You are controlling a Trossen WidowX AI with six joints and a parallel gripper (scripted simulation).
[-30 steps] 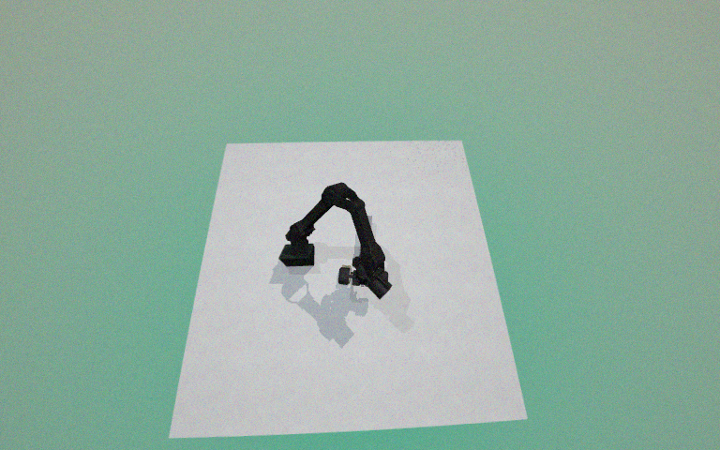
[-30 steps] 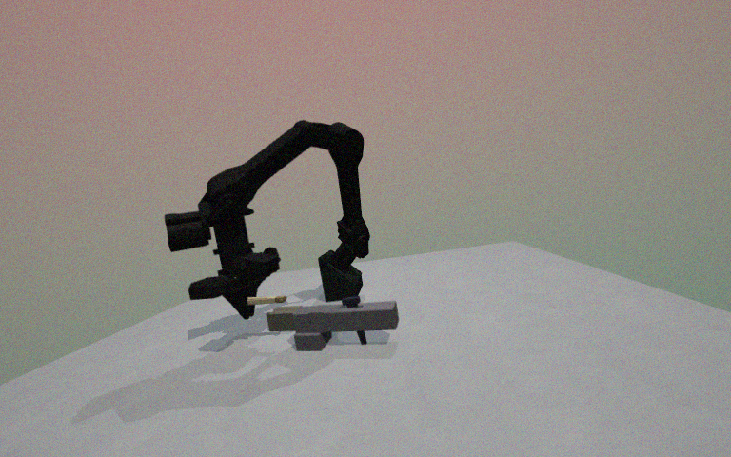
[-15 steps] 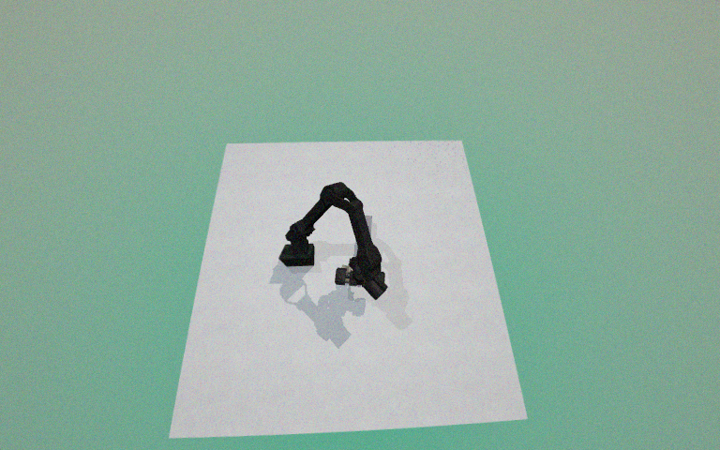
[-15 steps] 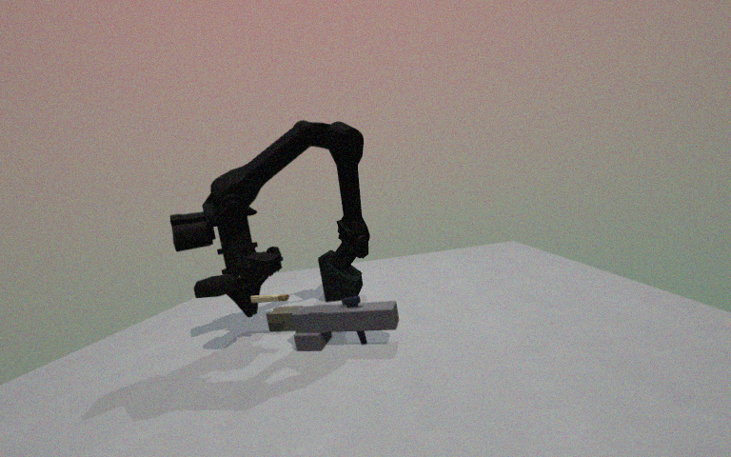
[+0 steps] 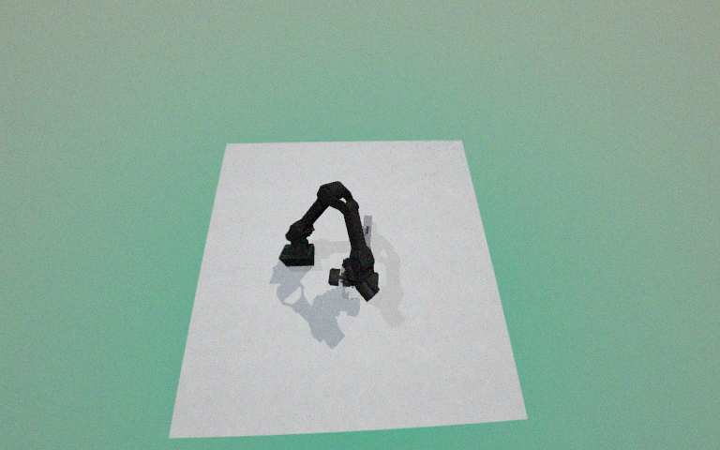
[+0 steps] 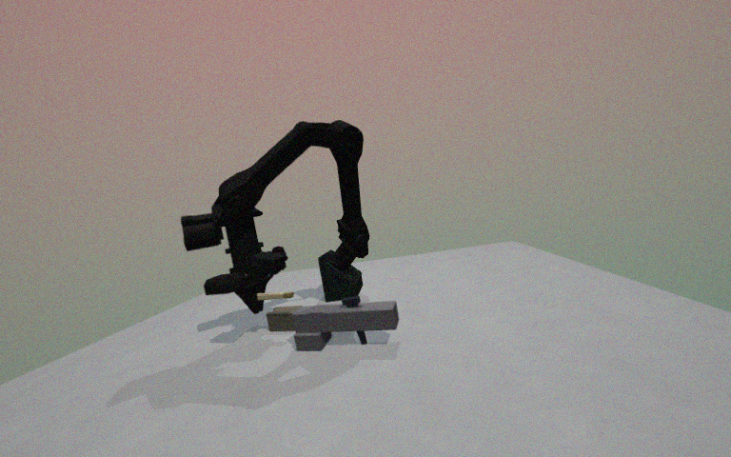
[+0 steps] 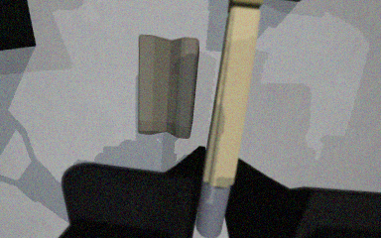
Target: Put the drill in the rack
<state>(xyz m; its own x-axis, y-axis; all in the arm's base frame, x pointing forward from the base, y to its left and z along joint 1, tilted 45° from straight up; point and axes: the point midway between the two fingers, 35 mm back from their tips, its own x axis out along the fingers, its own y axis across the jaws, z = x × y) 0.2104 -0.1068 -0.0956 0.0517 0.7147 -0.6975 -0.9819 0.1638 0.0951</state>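
The drill lies 4 cm to the left of my gripper tip, 3 cm above it and 1 cm ahead of it. The rest, counted from my gripper tip: rack 4 cm to the left, 3 cm below, 3 cm behind; then grey housing block 19 cm to the left, 8 cm ahead, 1 cm below; then dark key 22 cm to the left, 8 cm ahead.
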